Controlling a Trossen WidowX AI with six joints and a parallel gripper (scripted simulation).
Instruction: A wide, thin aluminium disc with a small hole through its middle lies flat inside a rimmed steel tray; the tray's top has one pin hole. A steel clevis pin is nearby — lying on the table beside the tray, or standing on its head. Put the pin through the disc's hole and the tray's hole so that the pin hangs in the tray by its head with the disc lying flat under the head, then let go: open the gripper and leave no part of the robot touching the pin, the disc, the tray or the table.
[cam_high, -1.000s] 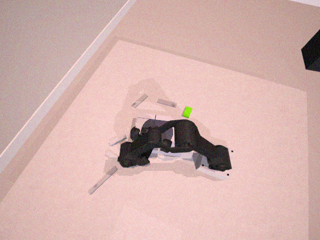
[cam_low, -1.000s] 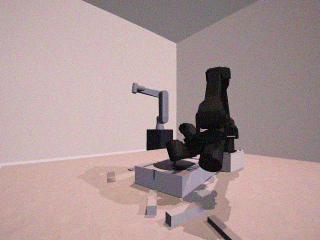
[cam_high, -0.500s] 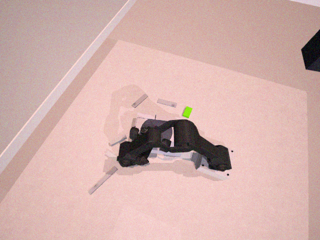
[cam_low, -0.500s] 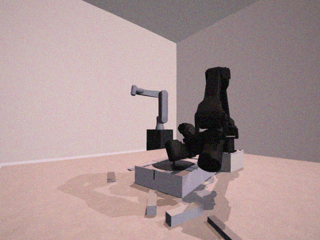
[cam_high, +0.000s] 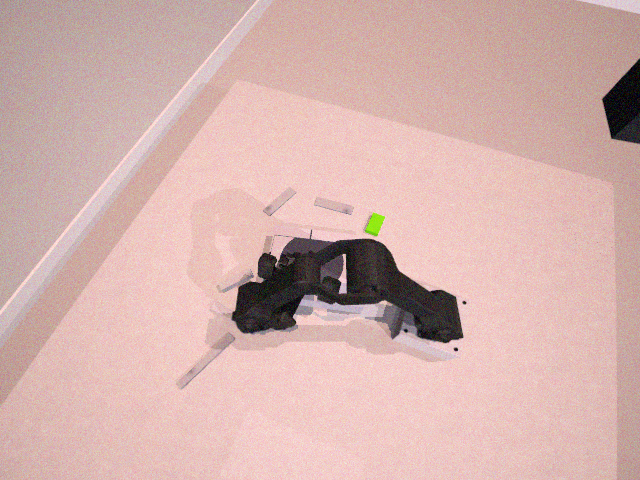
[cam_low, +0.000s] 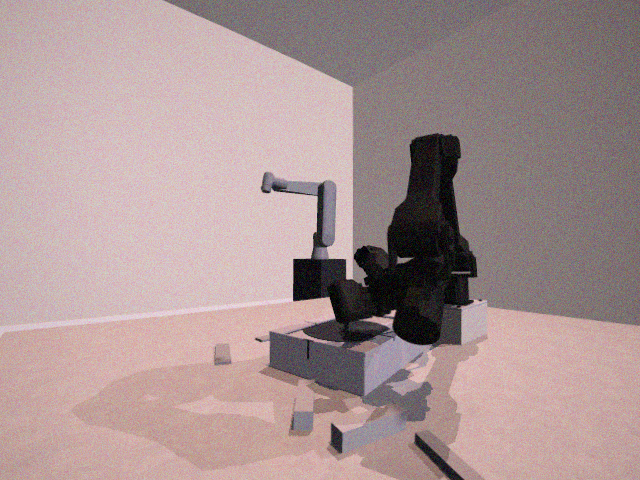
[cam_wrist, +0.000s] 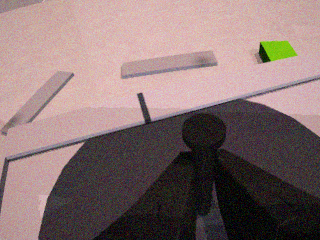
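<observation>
Now: gripper tip 40 mm above the rimmed tray, 10 mm to the right of it and 10 mm past it. From my gripper tip the other things lie so: steel pin (10 mm below); green block (170 mm to the right, 140 mm behind, 80 mm below); dark disc (30 mm below).
</observation>
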